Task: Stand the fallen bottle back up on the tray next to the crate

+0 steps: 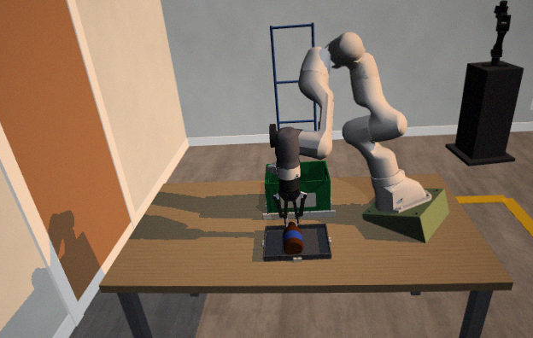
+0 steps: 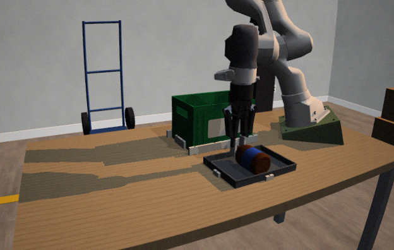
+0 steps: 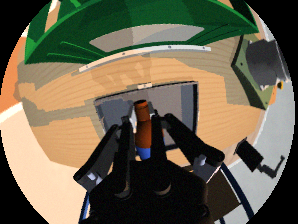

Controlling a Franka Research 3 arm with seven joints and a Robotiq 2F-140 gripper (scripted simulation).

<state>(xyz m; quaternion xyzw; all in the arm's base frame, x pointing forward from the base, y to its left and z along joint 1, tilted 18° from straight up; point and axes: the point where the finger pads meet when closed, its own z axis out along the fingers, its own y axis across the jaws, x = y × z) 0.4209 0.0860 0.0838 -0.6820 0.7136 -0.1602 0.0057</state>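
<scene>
Right now the bottle is 50 mm to the left of my hand and 20 mm below it. From my hand the other things lie so: green crate 220 mm to the right, 50 mm behind, 20 mm above; tray 50 mm to the left, 50 mm below, 10 mm behind.
</scene>
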